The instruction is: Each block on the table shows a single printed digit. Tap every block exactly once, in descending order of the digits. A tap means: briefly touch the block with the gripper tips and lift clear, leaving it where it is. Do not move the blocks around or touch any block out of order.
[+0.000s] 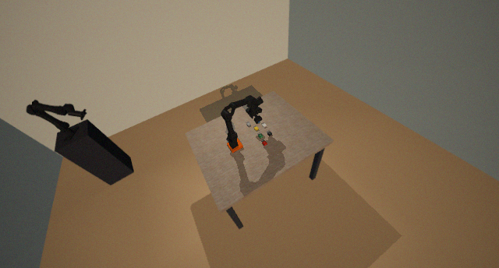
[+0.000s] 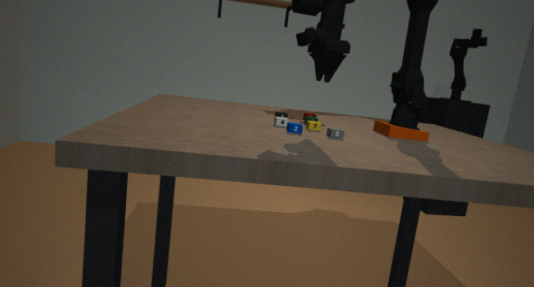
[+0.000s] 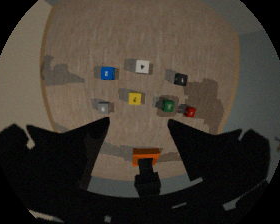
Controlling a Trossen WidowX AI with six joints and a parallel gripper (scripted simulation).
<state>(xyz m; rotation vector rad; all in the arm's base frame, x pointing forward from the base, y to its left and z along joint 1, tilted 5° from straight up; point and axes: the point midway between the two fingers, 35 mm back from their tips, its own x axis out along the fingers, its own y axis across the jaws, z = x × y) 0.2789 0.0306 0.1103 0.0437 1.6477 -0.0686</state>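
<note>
My gripper tip is now 120 mm above the green block, 90 mm to the left of it and 20 mm past it. From my gripper tip the other things lie so: grey block 120 mm below, 100 mm to the left, 20 mm behind; then yellow block 120 mm below, 10 mm to the left, 10 mm ahead; then white block 120 mm below, 90 mm ahead, 10 mm to the right.
</note>
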